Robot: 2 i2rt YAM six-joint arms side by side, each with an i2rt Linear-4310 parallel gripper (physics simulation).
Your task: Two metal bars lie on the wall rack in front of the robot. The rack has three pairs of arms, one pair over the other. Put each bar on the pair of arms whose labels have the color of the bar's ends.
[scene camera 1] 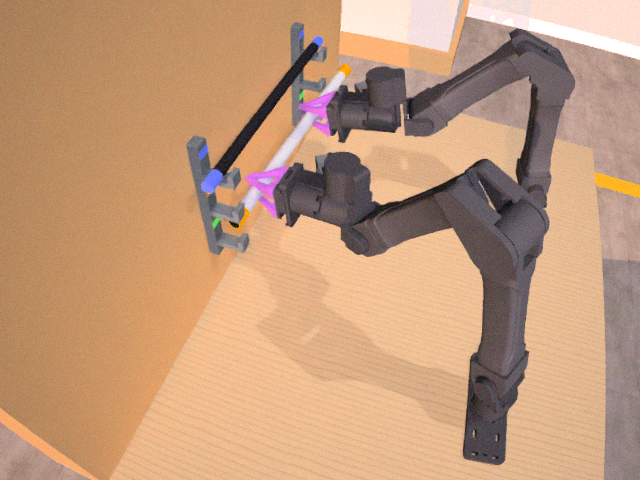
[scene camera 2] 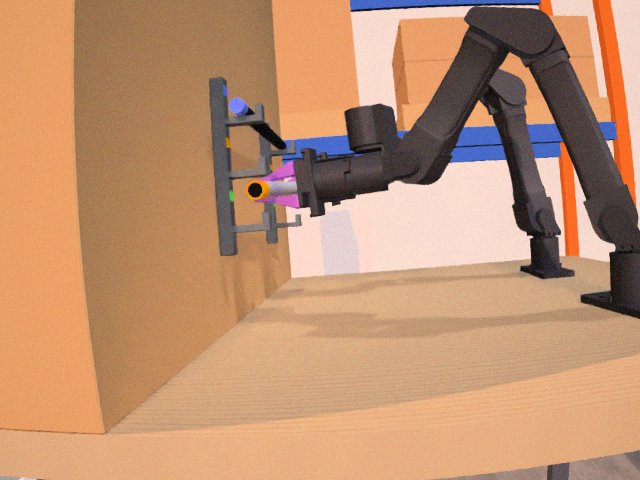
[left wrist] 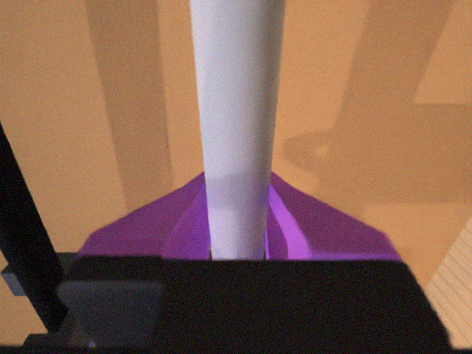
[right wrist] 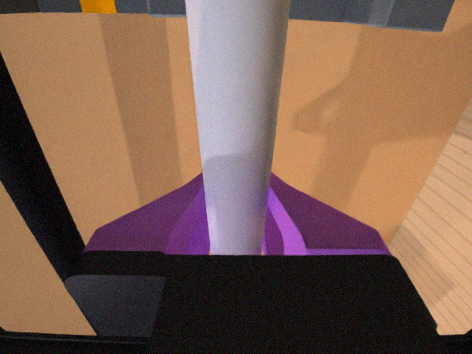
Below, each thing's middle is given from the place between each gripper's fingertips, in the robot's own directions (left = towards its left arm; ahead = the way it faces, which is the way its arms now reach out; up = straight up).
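The white bar [scene camera 1: 289, 145] has my right hand 3 cm past it and 7 cm to the right of it. As for the black bar [scene camera 1: 213, 179], that's 10 cm above my right hand and 12 cm to the left of it.
My left hand is 11 cm below the black bar and 11 cm to the left of it, and the white bar is 1 cm above my left hand, 3 cm behind it and 16 cm to the right of it.
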